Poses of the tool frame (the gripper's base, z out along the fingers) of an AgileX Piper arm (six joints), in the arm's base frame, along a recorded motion.
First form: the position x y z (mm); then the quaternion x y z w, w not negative.
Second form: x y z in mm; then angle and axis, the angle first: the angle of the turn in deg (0 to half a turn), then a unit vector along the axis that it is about. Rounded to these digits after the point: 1 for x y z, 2 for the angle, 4 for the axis.
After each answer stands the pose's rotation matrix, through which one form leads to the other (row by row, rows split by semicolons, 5 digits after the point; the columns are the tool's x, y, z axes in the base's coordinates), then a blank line. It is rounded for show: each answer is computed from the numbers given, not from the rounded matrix.
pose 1, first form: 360.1, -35.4, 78.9, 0.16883, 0.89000, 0.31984, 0.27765
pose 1, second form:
360.1, -35.4, 78.9, 147.76, 0.1757, 0.9264, 0.3329
-0.78881 0.12291 0.60222; 0.47813 0.73840 0.47557; -0.38622 0.66307 -0.64122

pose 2, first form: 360.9, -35.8, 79.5, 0.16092, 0.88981, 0.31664, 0.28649
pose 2, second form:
360.9, -35.8, 79.5, 146.70, 0.1680, 0.9287, 0.3305
-0.78406 0.10495 0.61175; 0.46781 0.74769 0.47130; -0.40794 0.65571 -0.63532

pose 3, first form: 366.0, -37.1, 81.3, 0.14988, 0.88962, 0.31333, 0.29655
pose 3, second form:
366.0, -37.1, 81.3, 145.50, 0.1569, 0.9315, 0.3281
-0.77919 0.08084 0.62155; 0.45251 0.75872 0.46859; -0.43371 0.64638 -0.62777

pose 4, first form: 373.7, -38.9, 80.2, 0.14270, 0.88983, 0.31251, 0.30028
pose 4, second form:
373.7, -38.9, 80.2, 145.05, 0.1496, 0.9329, 0.3276
-0.77894 0.06628 0.62359; 0.44164 0.76395 0.47047; -0.44521 0.64187 -0.62434

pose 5, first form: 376.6, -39.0, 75.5, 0.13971, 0.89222, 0.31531, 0.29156
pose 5, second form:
376.6, -39.0, 75.5, 146.10, 0.1461, 0.9327, 0.3296
-0.79095 0.06544 0.60837; 0.43317 0.76212 0.48118; -0.43217 0.64412 -0.63115

